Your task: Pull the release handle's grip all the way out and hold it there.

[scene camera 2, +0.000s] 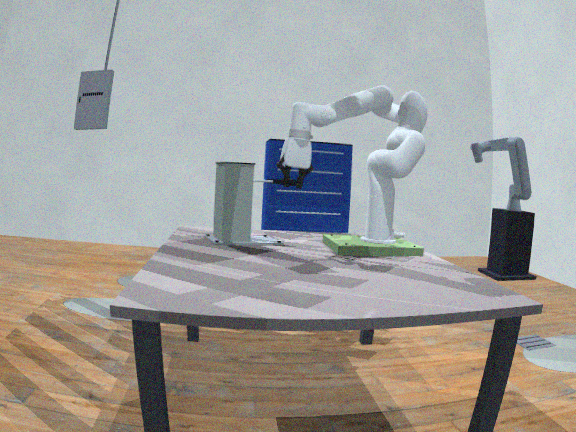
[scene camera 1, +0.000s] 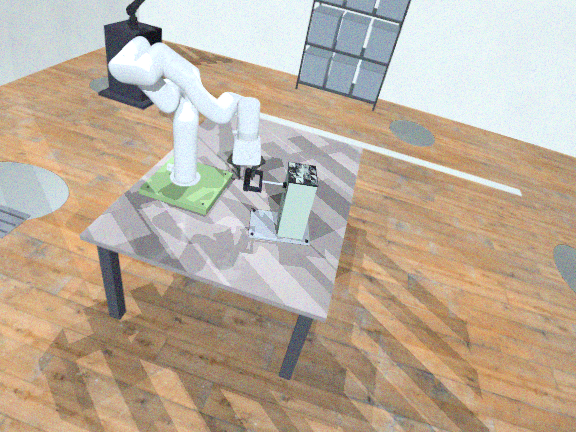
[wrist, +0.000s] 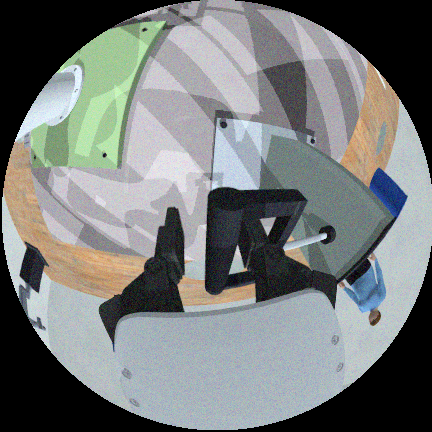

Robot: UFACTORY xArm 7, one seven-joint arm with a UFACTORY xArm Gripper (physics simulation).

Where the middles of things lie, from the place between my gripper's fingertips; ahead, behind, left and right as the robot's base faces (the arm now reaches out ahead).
Now: the metal plate (scene camera 1: 263, 224) 160 mm ahead of my hand, 20 mm to the left of it and 180 mm below it.
